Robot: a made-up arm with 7 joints.
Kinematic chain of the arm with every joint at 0, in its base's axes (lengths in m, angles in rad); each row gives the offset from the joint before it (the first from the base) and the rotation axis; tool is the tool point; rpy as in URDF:
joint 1: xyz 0 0 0 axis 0.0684 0.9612 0.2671
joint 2: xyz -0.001 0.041 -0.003 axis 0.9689 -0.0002 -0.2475
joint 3: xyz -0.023 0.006 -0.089 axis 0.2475 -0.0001 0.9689
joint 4: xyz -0.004 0 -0.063 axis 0.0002 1 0
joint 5: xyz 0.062 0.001 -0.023 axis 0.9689 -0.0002 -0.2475
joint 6: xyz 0.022 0 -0.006 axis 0.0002 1 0
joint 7: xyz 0.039 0 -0.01 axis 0.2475 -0.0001 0.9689
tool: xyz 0 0 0 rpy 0 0.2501 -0.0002
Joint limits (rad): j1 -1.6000..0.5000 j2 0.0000..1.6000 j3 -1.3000..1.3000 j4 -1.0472..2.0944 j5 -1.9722..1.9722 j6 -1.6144..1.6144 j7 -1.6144..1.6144
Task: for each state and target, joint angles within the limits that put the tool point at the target. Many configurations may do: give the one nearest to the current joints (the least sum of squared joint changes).
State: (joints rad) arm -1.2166 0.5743 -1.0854 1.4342 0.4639 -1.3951 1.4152
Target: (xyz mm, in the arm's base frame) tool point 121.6 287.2 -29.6
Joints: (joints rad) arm -1.0545 1.3740 -1.1190 1.7303 0.4603 -0.7873 1.4152
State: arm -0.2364 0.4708 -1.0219 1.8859 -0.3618 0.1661 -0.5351
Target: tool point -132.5 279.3 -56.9
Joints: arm 0.4906 0.9854 -0.9618 1.8851 -0.3688 0.1553 -0.5351
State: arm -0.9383 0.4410 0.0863 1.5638 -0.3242 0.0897 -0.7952
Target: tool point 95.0 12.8 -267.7
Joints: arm -0.4240 0.0000 -0.3978 1.1430 -0.3722 0.1113 -0.7952
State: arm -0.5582 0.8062 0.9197 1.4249 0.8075 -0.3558 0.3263
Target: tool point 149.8 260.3 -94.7
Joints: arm -0.7264 0.9227 0.9041 1.2496 0.7951 -0.4660 0.3263
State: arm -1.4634 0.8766 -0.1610 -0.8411 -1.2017 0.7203 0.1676
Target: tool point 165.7 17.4 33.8
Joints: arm -1.3088 0.7680 -0.3225 -0.6146 -1.1685 0.7825 0.1676
